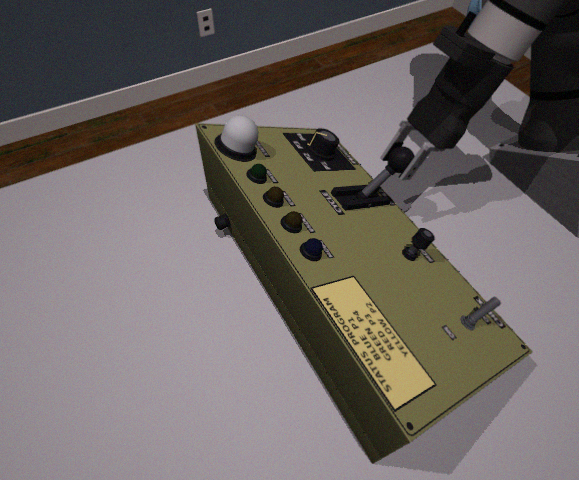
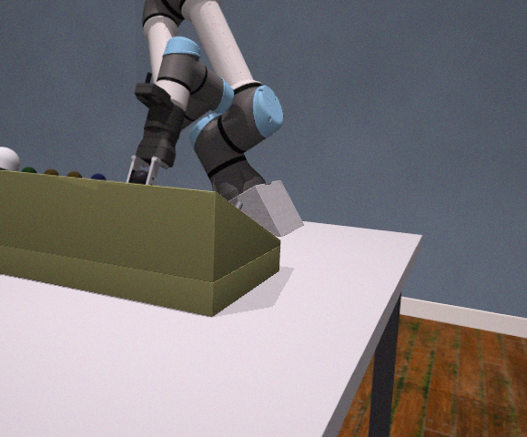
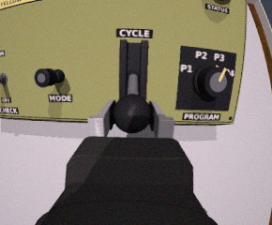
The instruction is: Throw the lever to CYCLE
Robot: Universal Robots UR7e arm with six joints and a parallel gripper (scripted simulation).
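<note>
My gripper is now 100 mm short of the olive console, 40 mm to the right of it and 60 mm above it. Also, from my hand: metal toggle: 90 mm ahead, 230 mm to the left, 40 mm below; then lever: 30 mm ahead, 10 mm to the right, 20 mm below; then rotary selector: 40 mm ahead, 130 mm to the right, 30 mm below.
</note>
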